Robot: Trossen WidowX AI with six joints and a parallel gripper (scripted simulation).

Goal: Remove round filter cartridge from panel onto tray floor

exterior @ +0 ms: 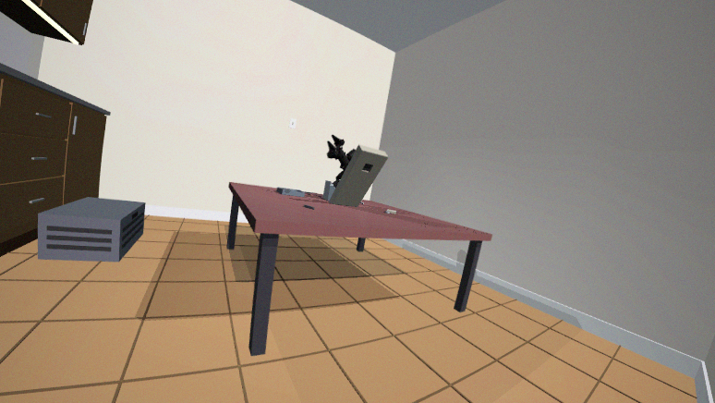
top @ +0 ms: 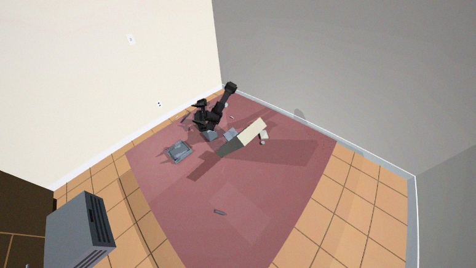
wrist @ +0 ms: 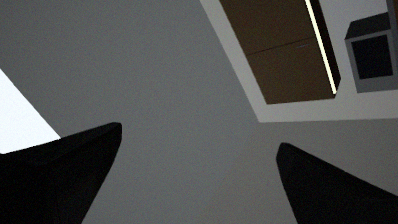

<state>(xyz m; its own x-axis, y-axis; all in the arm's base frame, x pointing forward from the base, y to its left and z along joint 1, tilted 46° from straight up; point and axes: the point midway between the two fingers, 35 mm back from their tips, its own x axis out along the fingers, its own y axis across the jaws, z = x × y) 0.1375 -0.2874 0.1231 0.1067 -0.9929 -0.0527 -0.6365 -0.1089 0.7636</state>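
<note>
My gripper tip is now 210 mm short of the round pale filter cartridge, 160 mm to the right of it and 130 mm above it. The rest, counted from my gripper tip: grey tray: 390 mm below, 190 mm behind, 150 mm to the right.
</note>
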